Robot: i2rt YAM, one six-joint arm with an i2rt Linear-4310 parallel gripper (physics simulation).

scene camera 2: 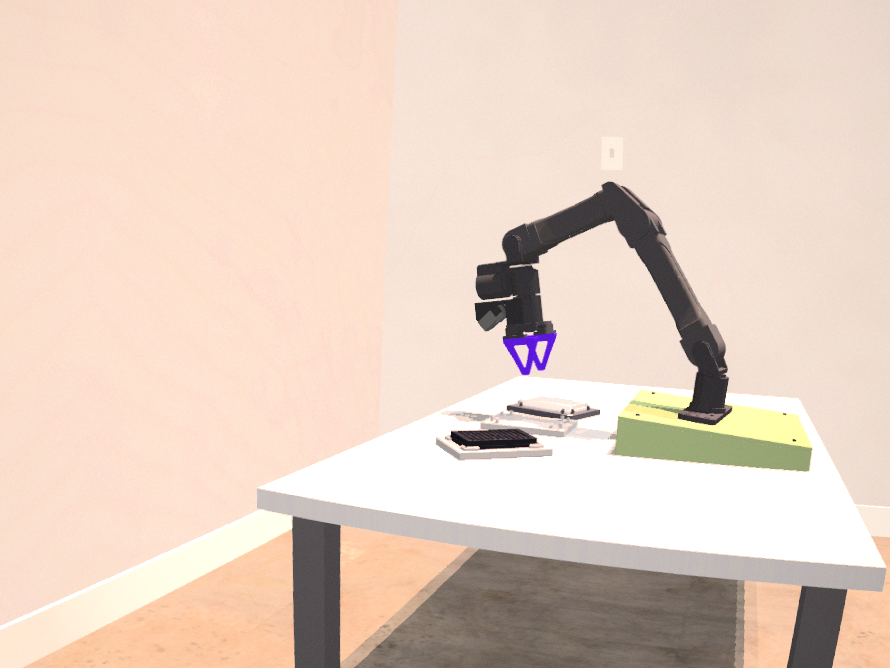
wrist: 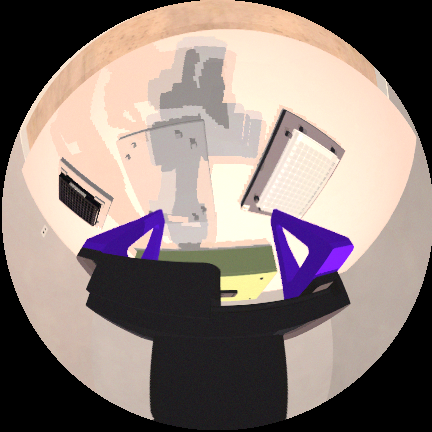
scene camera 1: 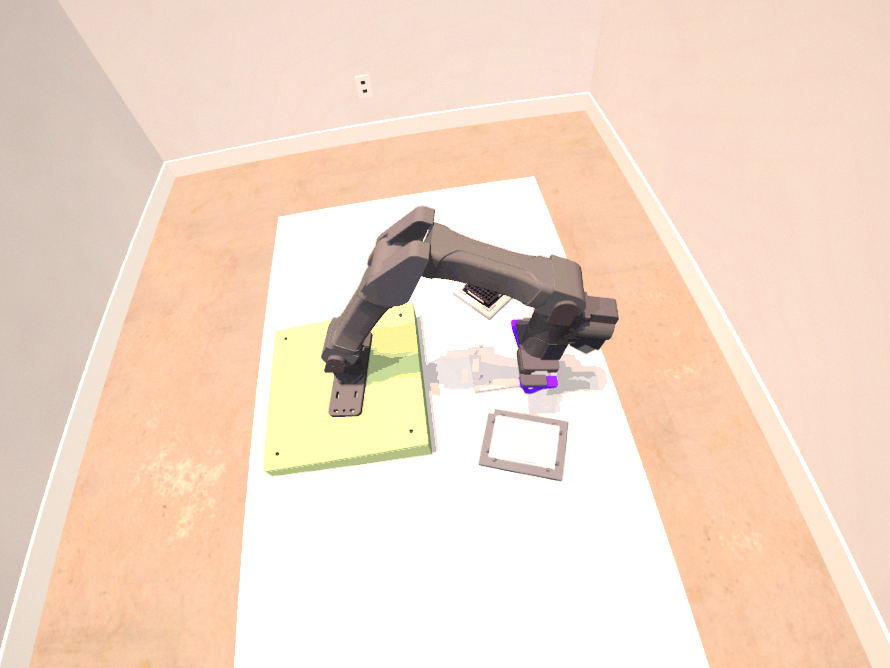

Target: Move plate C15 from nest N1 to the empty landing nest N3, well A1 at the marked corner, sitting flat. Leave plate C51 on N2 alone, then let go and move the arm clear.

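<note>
My gripper (scene camera 1: 528,359) (scene camera 2: 533,371) (wrist: 217,214) is open and empty, its purple fingers pointing down, high above the table near the middle nest. An empty pale nest (scene camera 1: 496,386) (scene camera 2: 528,427) (wrist: 150,165) with small corner posts lies between the two loaded nests, partly hidden by the arm in scene camera 1. A white well plate (scene camera 1: 523,441) (scene camera 2: 553,404) (wrist: 302,172) sits on a dark grey nest (scene camera 1: 521,470) (scene camera 2: 575,414) (wrist: 272,160). A black well plate (scene camera 1: 483,294) (scene camera 2: 493,437) (wrist: 79,199) sits on a pale nest (scene camera 2: 503,453) (wrist: 105,211). Plate labels and the corner mark are not legible.
The arm stands on a yellow-green base block (scene camera 1: 309,402) (scene camera 2: 704,453) (wrist: 200,259) beside the nests. The white table (scene camera 1: 431,560) (scene camera 2: 402,488) has its far edge beyond the nests. The arm's shadow falls across the empty nest.
</note>
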